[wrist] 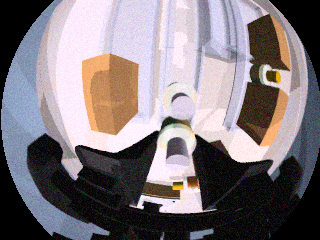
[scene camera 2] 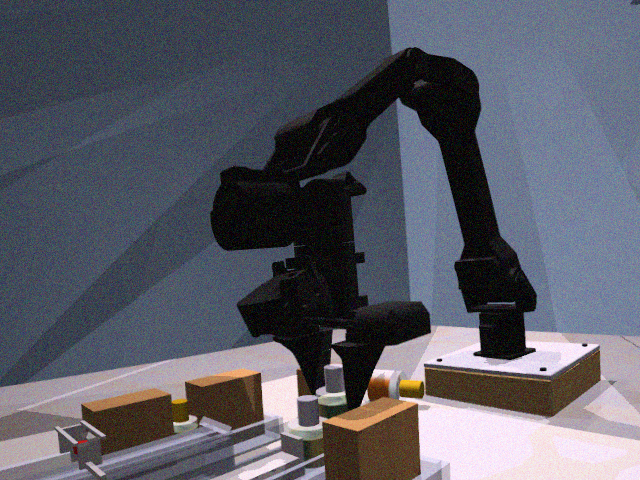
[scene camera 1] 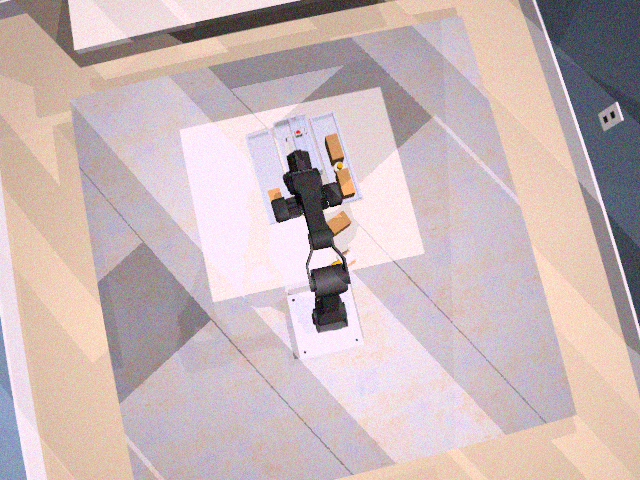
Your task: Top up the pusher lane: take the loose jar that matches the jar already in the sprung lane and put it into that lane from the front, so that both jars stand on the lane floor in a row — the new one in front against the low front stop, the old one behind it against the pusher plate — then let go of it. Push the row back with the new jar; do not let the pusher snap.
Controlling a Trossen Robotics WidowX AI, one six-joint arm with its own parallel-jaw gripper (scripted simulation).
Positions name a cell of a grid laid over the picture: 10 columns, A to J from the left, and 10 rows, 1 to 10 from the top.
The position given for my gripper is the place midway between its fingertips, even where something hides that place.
Note:
In view: my gripper (scene camera 2: F9), a jar (scene camera 2: F9) and a jar (wrist: F5).
My gripper shows as well in the wrist view (wrist: F6) and in scene camera 1 (scene camera 1: E5).

